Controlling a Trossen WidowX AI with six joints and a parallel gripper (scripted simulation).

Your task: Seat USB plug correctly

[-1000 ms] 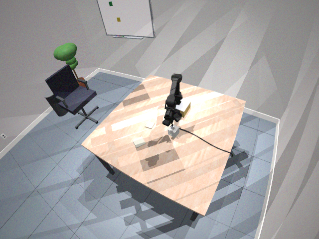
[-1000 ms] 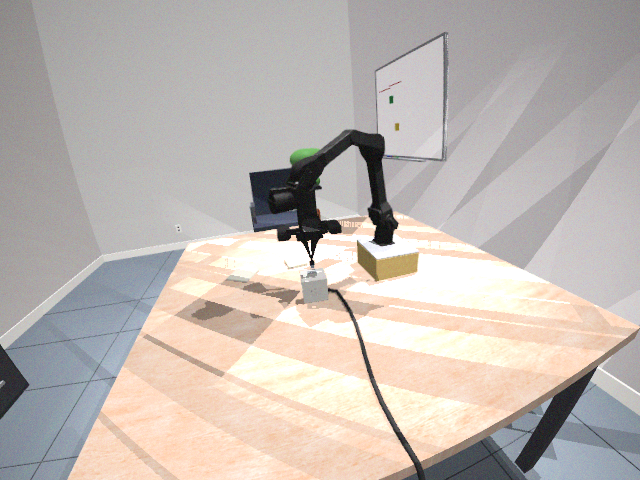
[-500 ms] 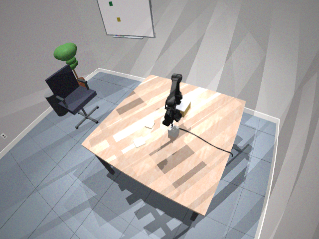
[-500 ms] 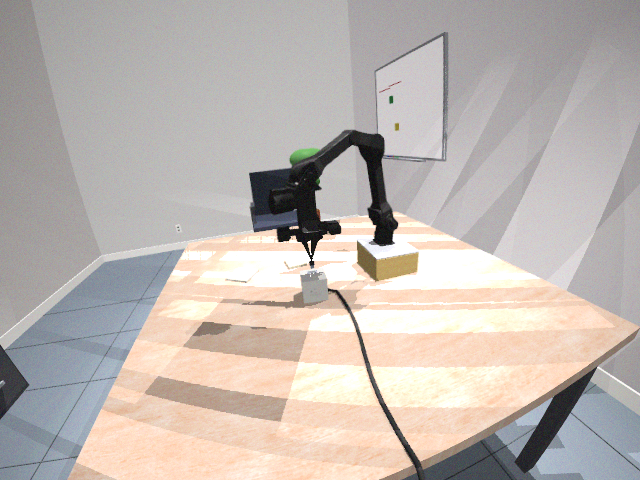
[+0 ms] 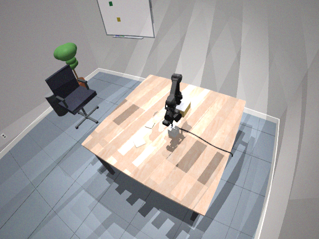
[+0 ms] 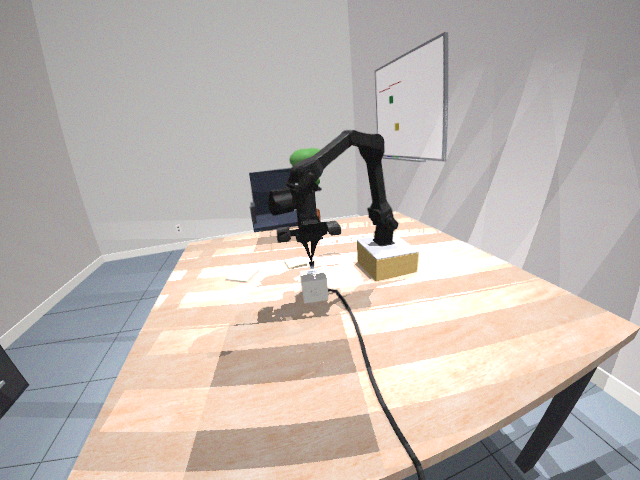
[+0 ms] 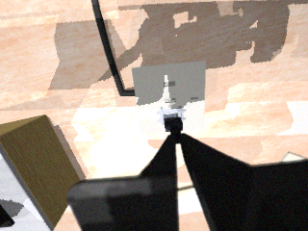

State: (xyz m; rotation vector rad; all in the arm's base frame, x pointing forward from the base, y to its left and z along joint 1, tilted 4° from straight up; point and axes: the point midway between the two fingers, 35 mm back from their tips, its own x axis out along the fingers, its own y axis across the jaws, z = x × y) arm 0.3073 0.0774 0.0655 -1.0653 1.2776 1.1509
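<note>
Now: the black USB plug 2 cm below my gripper tip.
</note>
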